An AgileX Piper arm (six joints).
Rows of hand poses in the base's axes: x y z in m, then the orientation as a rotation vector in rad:
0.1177, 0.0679, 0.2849, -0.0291, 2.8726, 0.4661
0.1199, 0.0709, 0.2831, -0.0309, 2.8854, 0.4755
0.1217, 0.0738, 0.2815, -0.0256, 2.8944, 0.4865
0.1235, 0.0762, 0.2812, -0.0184, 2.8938, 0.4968
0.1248, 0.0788, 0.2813, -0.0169, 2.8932, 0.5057
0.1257, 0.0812, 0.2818, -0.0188, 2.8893, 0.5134
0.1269, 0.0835, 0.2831, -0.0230, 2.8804, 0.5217
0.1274, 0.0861, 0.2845, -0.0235, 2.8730, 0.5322
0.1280, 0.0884, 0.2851, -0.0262, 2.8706, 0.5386
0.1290, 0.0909, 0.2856, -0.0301, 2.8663, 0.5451
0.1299, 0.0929, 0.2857, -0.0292, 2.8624, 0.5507
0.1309, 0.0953, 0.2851, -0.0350, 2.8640, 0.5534
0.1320, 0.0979, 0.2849, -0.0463, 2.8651, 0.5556
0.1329, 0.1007, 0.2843, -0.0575, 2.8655, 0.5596
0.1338, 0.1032, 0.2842, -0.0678, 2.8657, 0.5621
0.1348, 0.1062, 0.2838, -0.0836, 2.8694, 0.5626
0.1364, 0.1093, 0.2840, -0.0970, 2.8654, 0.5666
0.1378, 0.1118, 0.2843, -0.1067, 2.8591, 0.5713
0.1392, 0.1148, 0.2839, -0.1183, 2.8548, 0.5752
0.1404, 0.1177, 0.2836, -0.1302, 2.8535, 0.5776
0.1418, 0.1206, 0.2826, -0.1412, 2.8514, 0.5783
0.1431, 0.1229, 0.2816, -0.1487, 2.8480, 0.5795
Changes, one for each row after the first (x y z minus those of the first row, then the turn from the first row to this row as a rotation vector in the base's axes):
0.0022, 0.0030, -0.0018, 0.0046, 0.0138, 0.0039
0.0040, 0.0059, -0.0034, 0.0113, 0.0248, 0.0028
0.0058, 0.0083, -0.0037, 0.0187, 0.0266, -0.0010
0.0071, 0.0109, -0.0036, 0.0248, 0.0276, -0.0012
0.0080, 0.0133, -0.0031, 0.0302, 0.0248, 0.0003
0.0092, 0.0156, -0.0018, 0.0365, 0.0171, 0.0028
0.0097, 0.0182, -0.0004, 0.0444, 0.0117, 0.0032
0.0103, 0.0205, 0.0002, 0.0487, 0.0102, 0.0053
0.0113, 0.0230, 0.0007, 0.0533, 0.0068, 0.0080
0.0122, 0.0250, 0.0008, 0.0576, 0.0041, 0.0075
0.0132, 0.0274, 0.0002, 0.0587, 0.0055, 0.0119
0.0143, 0.0300, 0.0000, 0.0591, 0.0059, 0.0198
0.0152, 0.0328, -0.0006, 0.0609, 0.0060, 0.0278
0.0161, 0.0353, -0.0007, 0.0617, 0.0057, 0.0350
0.0171, 0.0383, -0.0011, 0.0603, 0.0081, 0.0461
0.0187, 0.0414, -0.0009, 0.0624, 0.0038, 0.0550
0.0201, 0.0439, -0.0006, 0.0656, -0.0022, 0.0613
0.0215, 0.0469, -0.0010, 0.0678, -0.0065, 0.0690
0.0227, 0.0498, -0.0013, 0.0687, -0.0081, 0.0771
0.0241, 0.0527, -0.0023, 0.0685, -0.0107, 0.0844
0.0254, 0.0550, -0.0033, 0.0692, -0.0143, 0.0892

